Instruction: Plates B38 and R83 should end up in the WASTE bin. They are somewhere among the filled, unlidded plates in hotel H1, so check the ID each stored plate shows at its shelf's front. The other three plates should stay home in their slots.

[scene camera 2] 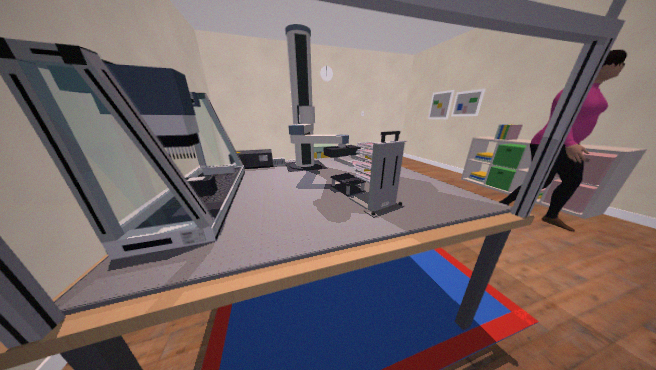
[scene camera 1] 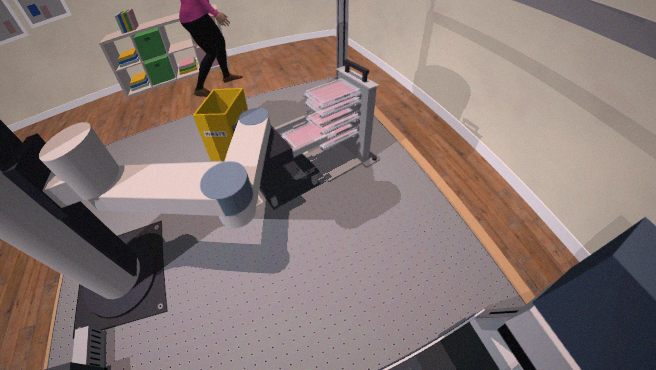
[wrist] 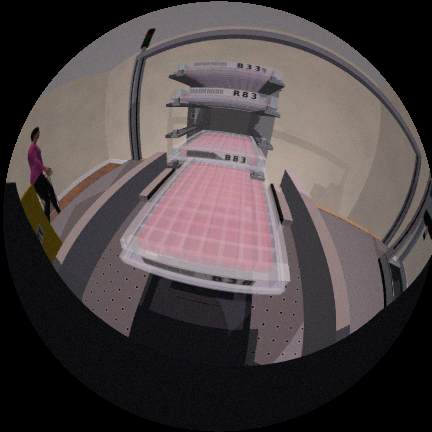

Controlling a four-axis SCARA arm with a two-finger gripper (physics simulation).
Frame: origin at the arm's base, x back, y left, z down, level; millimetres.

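Where they show: gripper, fingertip midpoint: (scene camera 2: 361, 163) (scene camera 1: 315, 127) (wrist: 222, 167); arm's base at its link origin: (scene camera 2: 305, 166) (scene camera 1: 122, 277).
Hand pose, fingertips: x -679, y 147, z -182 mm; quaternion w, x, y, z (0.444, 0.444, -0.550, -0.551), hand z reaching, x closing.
Each offset is from my fingertips to the centre of the thing. "pt": to the spot under its first point.
My gripper (scene camera 1: 301, 137) (wrist: 222, 167) is shut on plate B38 @[dx +23, dy -5, dz +14 mm] (scene camera 1: 299, 135) (wrist: 205, 220), a pink-filled, unlidded plate held level in front of hotel H1 @[dx -93, dy +39, dz +9 mm] (scene camera 1: 369, 120) (scene camera 2: 387, 175). The wrist view shows B38's ID at its near edge. On the shelves, B33 @[dx -63, dy +22, dz -89 mm] (wrist: 250, 67) is uppermost, R83 @[dx -63, dy +22, dz -61 mm] (wrist: 245, 94) is below it, then a bare shelf level, then B83 @[dx -63, dy +22, dz -5 mm] (wrist: 235, 158). Another filled plate @[dx -63, dy +22, dz +51 mm] (scene camera 1: 340, 139) sits low in the hotel; its ID is hidden. The yellow WASTE bin @[dx +244, dy +246, dz +70 mm] (scene camera 1: 212, 122) (wrist: 47, 245) stands beside the arm's outer link.
A low black stand (scene camera 1: 302, 169) (scene camera 2: 348, 182) sits under the gripper, by the hotel's base. A glass-sided machine @[pt dx -99, dy -653, dz -219 mm] (scene camera 2: 165, 110) stands at the table's other end. The arm's column (scene camera 1: 65, 240) (scene camera 2: 301, 75) rises from the table. A person (scene camera 1: 210, 40) (scene camera 2: 580, 120) is beyond the table, near shelving.
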